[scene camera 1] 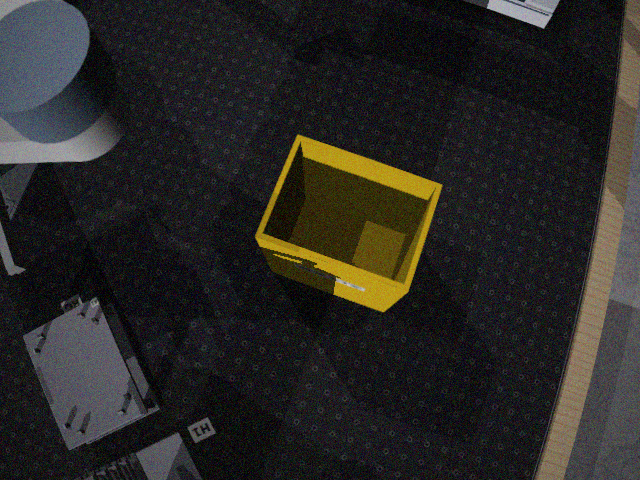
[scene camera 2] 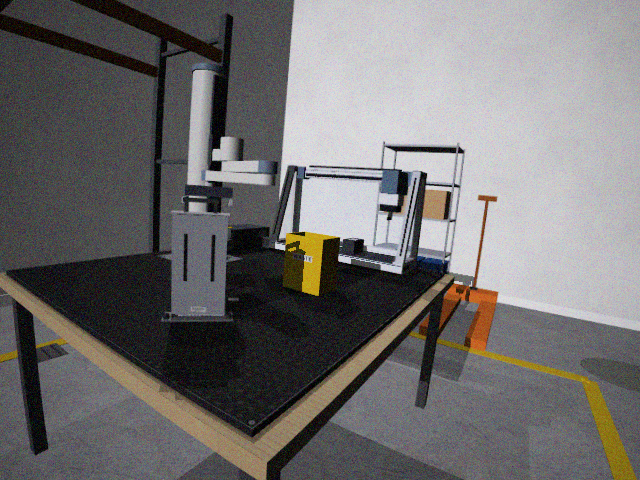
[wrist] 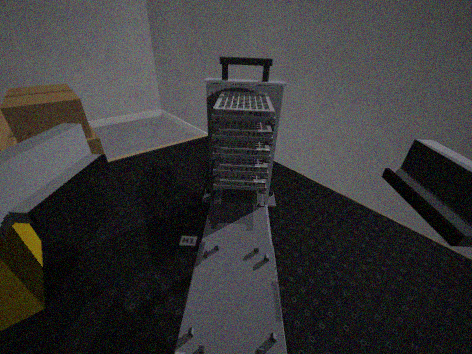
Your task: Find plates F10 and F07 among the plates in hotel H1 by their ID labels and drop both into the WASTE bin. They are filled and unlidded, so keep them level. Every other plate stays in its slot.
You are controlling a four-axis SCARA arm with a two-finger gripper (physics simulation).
Observation:
I see my gripper, a plate f01, a plate F07 and a hotel H1.

